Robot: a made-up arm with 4 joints.
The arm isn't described. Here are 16 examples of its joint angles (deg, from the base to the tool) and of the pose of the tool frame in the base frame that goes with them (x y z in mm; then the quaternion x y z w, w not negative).
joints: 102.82 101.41 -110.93 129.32
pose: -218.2 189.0 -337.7 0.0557 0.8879 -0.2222 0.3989
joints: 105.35 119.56 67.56 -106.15
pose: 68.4 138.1 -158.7 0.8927 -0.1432 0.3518 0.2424
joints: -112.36 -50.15 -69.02 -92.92
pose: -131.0 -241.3 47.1 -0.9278 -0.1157 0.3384 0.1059
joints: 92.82 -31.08 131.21 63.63
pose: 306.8 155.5 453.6 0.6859 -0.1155 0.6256 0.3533
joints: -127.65 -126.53 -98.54 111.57
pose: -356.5 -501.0 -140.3 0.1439 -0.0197 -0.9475 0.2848
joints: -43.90 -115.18 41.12 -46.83
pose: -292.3 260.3 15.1 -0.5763 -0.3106 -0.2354 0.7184
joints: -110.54 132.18 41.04 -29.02
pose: 13.7 -15.0 -362.0 0.1594 0.9414 0.2799 0.1004
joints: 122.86 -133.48 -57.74 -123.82
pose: 322.4 47.6 -60.2 -0.1898 -0.7262 0.0958 0.6538
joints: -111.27 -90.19 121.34 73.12
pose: -519.2 -363.4 17.9 0.2152 -0.9289 -0.2367 0.1866
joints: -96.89 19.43 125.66 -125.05
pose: -2.2 -143.0 75.9 0.1890 0.9196 -0.1673 0.3010
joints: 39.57 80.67 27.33 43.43
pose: -339.5 -248.3 -24.6 0.4424 -0.2994 -0.6285 0.5654
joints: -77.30 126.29 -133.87 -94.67
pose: -60.3 -231.9 -131.1 0.2125 -0.3757 0.8726 0.2286
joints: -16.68 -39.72 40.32 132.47
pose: -409.6 305.5 230.7 -0.2966 -0.9078 0.1956 0.2226
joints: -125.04 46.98 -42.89 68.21
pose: 370.0 16.3 285.7 0.7602 0.1628 0.5867 0.2267
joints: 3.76 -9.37 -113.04 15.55
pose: -241.4 259.9 397.7 0.0676 -0.0091 0.8111 0.5809
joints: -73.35 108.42 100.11 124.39
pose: 282.3 -221.0 -67.4 -0.0981 -0.1255 -0.1041 0.9817
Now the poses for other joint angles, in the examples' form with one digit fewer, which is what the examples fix.
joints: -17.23 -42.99 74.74 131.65
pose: -335 378 183 -0.513 -0.852 0.049 0.094
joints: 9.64 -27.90 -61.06 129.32
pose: -260 156 427 0.296 -0.731 0.358 0.500
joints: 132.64 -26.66 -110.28 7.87
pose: 447 -62 308 0.107 0.131 -0.196 0.966
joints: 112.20 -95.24 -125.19 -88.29
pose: 317 136 -41 0.201 0.931 0.302 0.029
